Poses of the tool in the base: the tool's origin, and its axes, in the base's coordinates. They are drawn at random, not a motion.
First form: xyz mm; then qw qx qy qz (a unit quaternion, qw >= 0).
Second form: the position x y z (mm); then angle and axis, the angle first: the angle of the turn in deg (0 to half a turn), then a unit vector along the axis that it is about. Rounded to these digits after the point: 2 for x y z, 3 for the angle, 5 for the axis.
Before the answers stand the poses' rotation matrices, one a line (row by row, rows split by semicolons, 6 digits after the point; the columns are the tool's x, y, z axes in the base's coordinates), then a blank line. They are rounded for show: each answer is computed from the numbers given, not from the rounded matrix.
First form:
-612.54 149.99 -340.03 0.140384 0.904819 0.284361 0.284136
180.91 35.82 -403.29 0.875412 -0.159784 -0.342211 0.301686
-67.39 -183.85 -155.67 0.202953 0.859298 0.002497 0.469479
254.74 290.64 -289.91 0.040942 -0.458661 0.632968 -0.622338
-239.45 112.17 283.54 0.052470 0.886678 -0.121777 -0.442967
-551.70 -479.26 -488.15 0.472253 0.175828 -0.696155 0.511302
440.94 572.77 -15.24 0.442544 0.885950 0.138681 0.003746
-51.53 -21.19 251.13 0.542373 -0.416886 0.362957 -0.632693
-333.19 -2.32 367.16 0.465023 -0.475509 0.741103 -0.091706
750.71 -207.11 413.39 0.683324 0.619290 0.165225 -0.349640
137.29 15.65 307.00 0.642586 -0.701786 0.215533 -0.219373
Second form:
0.676811 0.434814 0.594023; 0.594367 -0.798862 -0.092450; 0.434344 0.415639 -0.799118
0.583754 -0.418839 -0.695560; 0.637559 0.766909 0.073273; 0.502742 -0.486234 0.714721
0.559166 -0.186273 0.807858; 0.194856 -0.917608 -0.346450; 0.805831 0.351139 -0.476799
-0.575907 -0.529676 0.622715; -0.631595 -0.195350 -0.750284; 0.519055 -0.825398 -0.222038
0.577901 -0.169469 -0.798317; -0.262439 -0.964835 0.014838; -0.772759 0.200934 -0.602054
-0.492123 -0.727735 -0.477720; 0.238121 0.415310 -0.877962; 0.837325 -0.545820 -0.031095
0.961507 0.242414 0.129383; 0.249045 -0.569844 -0.783105; -0.116107 0.785183 -0.608281
-0.064076 0.383688 0.921237; -0.988934 -0.148188 -0.007065; 0.133805 -0.911496 0.388937
-0.115289 -0.619512 0.776475; -0.790094 0.530962 0.306318; -0.602047 -0.578173 -0.550687
0.700905 0.682480 -0.207253; -0.273191 -0.011537 -0.961891; -0.658862 0.730813 0.178361
0.810842 -0.020584 0.584903; -0.584449 -0.081257 0.807352; 0.030909 -0.996481 -0.077917

-612.54 149.99 -340.03 163.860 0.91387 0.28721 0.28698
180.91 35.82 -403.29 57.812 -0.33056 -0.70796 0.62412
-67.39 -183.85 -155.67 156.581 0.87756 0.00255 0.47946
254.74 290.64 -289.91 175.307 -0.45905 0.63350 -0.62286
-239.45 112.17 283.54 173.985 0.88790 -0.12194 -0.44358
-551.70 -479.26 -488.15 123.639 0.19947 -0.78977 0.58006
440.94 572.77 -15.24 127.467 0.98796 0.15465 0.00418
-51.53 -21.19 251.13 114.309 -0.49621 0.43202 -0.75308
-333.19 -2.32 367.16 124.577 -0.53712 0.83712 -0.10359
750.71 -207.11 413.39 93.792 0.84821 0.22630 -0.47888
137.29 15.65 307.00 100.030 -0.91591 0.28130 -0.28631

